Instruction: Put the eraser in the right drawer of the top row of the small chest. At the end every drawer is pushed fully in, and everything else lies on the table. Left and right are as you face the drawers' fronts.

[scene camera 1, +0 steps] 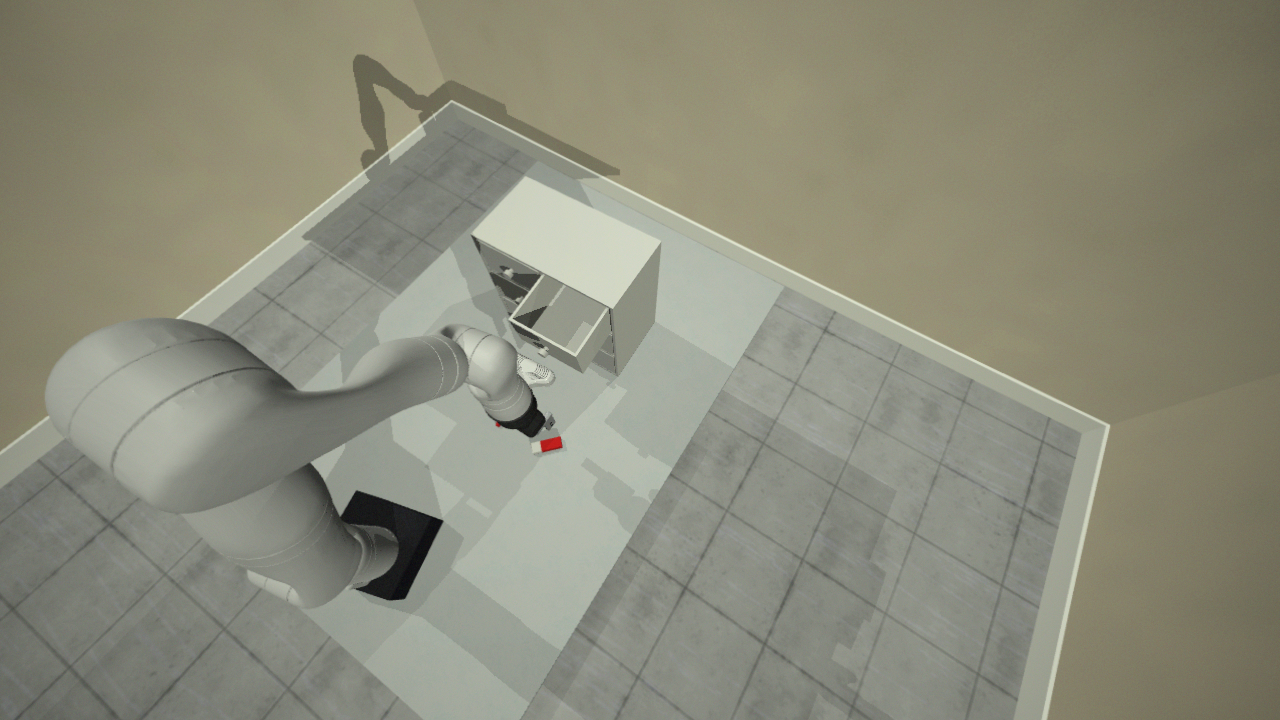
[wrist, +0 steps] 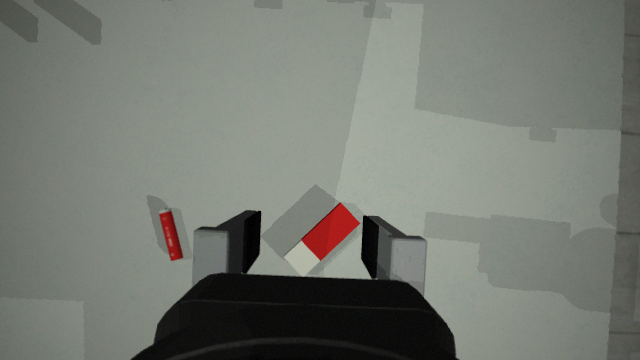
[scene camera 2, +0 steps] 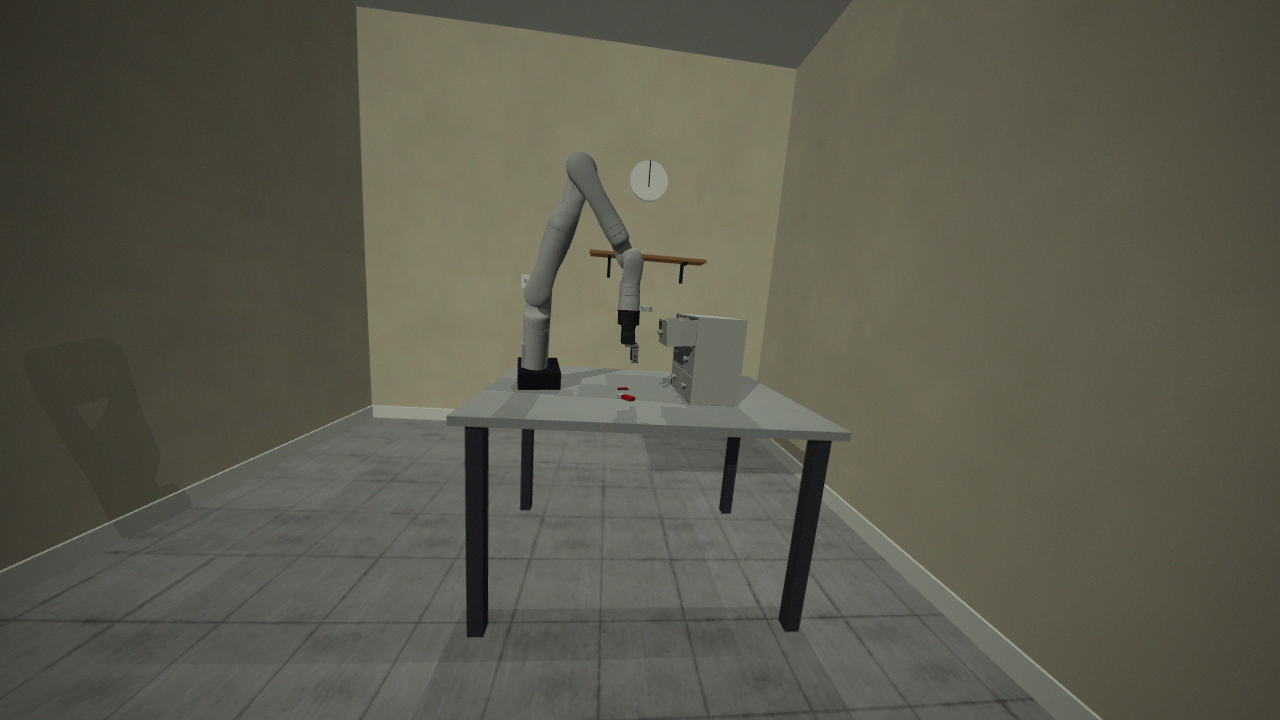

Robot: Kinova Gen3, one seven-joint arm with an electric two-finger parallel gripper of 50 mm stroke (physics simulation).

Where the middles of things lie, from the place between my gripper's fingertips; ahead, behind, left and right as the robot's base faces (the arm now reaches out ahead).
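There is the small chest [scene camera 1: 608, 261], which is 29 cm ahead of my hand, 11 cm to the left of it and 2 cm above it. The eraser [wrist: 339, 222], though, is 2 cm behind my hand and 1 cm to the right of it, and it is 13 cm below it.
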